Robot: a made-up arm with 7 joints. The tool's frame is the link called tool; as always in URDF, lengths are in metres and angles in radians. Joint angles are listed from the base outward. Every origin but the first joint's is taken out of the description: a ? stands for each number. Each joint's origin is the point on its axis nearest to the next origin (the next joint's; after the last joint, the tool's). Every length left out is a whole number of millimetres.
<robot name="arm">
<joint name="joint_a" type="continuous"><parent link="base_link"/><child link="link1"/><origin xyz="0.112 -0.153 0.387" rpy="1.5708 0 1.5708"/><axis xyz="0 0 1"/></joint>
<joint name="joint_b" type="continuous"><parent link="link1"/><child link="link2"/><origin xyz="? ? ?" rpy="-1.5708 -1.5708 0"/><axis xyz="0 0 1"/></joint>
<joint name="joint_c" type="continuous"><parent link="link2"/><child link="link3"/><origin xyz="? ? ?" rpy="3.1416 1.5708 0"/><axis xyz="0 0 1"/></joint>
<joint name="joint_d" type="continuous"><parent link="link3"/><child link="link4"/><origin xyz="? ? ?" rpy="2.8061 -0.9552 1.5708"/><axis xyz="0 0 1"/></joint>
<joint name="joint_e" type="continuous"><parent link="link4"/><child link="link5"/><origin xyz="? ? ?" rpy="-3.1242 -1.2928 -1.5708"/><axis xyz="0 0 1"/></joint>
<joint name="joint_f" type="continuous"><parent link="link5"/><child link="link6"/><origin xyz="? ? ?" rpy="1.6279 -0.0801 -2.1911"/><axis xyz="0 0 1"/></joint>
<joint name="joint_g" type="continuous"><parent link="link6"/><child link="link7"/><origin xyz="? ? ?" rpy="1.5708 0 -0.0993"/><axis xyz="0 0 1"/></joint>
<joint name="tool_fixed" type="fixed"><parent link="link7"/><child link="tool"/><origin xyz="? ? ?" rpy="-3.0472 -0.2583 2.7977"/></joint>
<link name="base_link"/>
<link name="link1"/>
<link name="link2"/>
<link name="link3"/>
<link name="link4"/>
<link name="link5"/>
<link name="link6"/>
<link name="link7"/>
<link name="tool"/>
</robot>
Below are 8 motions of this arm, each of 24 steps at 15 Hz.
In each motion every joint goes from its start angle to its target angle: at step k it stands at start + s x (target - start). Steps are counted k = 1, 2, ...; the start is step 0. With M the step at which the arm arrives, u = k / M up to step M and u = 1 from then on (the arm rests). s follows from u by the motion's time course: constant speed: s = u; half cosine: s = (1 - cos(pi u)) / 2; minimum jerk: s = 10 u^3 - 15 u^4 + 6 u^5.
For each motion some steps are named. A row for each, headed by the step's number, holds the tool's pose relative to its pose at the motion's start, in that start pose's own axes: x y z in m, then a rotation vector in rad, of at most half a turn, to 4 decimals.
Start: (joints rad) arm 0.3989 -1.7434 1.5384 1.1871 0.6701 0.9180 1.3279
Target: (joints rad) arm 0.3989 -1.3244 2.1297 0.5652 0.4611 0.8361 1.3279
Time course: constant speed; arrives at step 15
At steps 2, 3, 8, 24:
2: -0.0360 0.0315 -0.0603 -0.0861 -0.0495 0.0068
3: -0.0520 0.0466 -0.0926 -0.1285 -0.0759 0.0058
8: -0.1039 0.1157 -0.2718 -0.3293 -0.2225 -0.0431
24: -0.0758 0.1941 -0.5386 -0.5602 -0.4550 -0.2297

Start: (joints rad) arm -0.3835 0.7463 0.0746 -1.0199 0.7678 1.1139 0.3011
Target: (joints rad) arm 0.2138 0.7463 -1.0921 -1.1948 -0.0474 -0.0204 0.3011
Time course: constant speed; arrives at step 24
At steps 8, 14, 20, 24:
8: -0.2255 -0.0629 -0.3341 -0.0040 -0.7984 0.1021
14: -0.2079 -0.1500 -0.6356 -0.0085 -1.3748 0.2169
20: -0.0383 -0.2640 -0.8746 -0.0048 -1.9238 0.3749
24: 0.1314 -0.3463 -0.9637 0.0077 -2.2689 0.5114

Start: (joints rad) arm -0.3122 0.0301 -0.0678 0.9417 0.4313 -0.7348 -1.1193
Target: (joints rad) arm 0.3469 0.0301 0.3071 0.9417 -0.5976 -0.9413 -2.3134
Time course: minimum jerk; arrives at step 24
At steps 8, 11, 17, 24:
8: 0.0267 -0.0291 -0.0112 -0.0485 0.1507 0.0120
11: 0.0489 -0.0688 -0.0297 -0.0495 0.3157 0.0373
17: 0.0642 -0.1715 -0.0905 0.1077 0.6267 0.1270
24: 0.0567 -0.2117 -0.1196 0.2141 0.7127 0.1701

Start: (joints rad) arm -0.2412 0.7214 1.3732 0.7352 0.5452 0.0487 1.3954
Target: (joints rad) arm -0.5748 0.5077 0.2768 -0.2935 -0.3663 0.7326 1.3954
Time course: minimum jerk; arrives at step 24
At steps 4, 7, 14, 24:
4: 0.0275 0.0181 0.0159 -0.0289 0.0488 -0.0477
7: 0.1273 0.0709 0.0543 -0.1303 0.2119 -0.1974
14: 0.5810 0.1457 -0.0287 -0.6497 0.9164 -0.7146
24: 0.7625 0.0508 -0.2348 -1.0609 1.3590 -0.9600

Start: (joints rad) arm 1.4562 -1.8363 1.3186 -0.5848 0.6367 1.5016 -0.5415
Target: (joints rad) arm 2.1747 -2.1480 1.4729 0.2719 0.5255 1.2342 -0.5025
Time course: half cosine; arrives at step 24
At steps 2, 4, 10, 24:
2: -0.0005 0.0036 0.0000 -0.0065 -0.0033 -0.0055
4: -0.0016 0.0140 0.0000 -0.0259 -0.0130 -0.0215
10: 0.0027 0.0786 -0.0036 -0.1485 -0.0682 -0.1130
24: 0.0707 0.2045 -0.0459 -0.4358 -0.1614 -0.2659

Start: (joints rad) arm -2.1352 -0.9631 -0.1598 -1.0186 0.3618 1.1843 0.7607
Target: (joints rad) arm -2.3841 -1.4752 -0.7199 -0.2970 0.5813 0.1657 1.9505
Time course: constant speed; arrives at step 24
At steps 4, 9, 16, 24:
4: -0.1318 -0.1188 -0.0528 0.2755 -0.2805 -0.0311
9: -0.2380 -0.2620 -0.1914 0.7156 -0.5584 -0.0704
16: -0.2594 -0.3773 -0.4694 1.4616 -0.7786 -0.0794
24: -0.1289 -0.3215 -0.7658 2.3985 -0.7382 0.0967

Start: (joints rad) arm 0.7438 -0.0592 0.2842 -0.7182 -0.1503 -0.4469 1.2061
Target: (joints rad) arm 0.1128 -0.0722 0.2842 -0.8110 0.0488 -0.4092 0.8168
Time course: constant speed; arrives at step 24
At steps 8, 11, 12, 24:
8: -0.0460 0.0752 -0.0744 -0.2234 -0.0726 0.1349
11: -0.0594 0.1013 -0.1064 -0.3113 -0.0906 0.1804
12: -0.0634 0.1097 -0.1175 -0.3410 -0.0955 0.1949
24: -0.0916 0.1972 -0.2655 -0.7077 -0.1085 0.3406

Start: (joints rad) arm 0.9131 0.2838 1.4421 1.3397 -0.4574 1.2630 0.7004
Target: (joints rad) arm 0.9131 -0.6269 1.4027 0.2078 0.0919 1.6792 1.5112
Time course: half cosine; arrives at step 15
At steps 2, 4, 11, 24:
2: 0.0324 0.0370 -0.0008 -0.0306 0.0192 -0.1134
4: 0.1434 0.1252 -0.0089 -0.1205 0.0810 -0.4327
11: 0.8471 0.0139 -0.2761 -0.8596 0.6635 -1.9953
24: 0.9131 -0.1321 -0.3983 -1.1613 0.8947 -2.2532

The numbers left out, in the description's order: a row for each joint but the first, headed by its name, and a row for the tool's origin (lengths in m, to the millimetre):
joint_b: -0.05 0.016 0
joint_c: -0.1 -0.02 0
joint_d: -0.251 -0.19 0
joint_e: -0.045 0.08 0
joint_f: -0.061 0.185 0
joint_g: 0.083 0.378 0
tool: 0.003 -0.026 0

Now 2 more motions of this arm.
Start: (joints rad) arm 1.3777 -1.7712 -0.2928 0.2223 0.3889 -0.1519 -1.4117
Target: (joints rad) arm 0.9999 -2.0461 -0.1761 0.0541 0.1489 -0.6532 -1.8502
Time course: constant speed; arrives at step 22
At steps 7, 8, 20, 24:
7: 0.0615 0.0831 -0.0154 -0.2163 0.1457 -0.0053
8: 0.0705 0.0939 -0.0193 -0.2456 0.1689 -0.0063
20: 0.1784 0.1937 -0.0918 -0.5552 0.4902 -0.0288
24: 0.1955 0.2042 -0.1078 -0.5975 0.5507 -0.0351

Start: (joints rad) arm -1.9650 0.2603 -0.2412 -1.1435 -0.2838 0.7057 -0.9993
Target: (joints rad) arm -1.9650 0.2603 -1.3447 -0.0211 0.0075 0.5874 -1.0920
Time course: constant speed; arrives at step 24
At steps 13, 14, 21, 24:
13: -0.4625 0.1334 -0.2069 -0.6604 -0.5881 0.7516
14: -0.4974 0.1211 -0.2331 -0.7038 -0.6401 0.8079
21: -0.6879 -0.0542 -0.4267 -0.9636 -1.0393 1.1882
24: -0.7290 -0.1683 -0.5055 -1.0447 -1.2320 1.3408

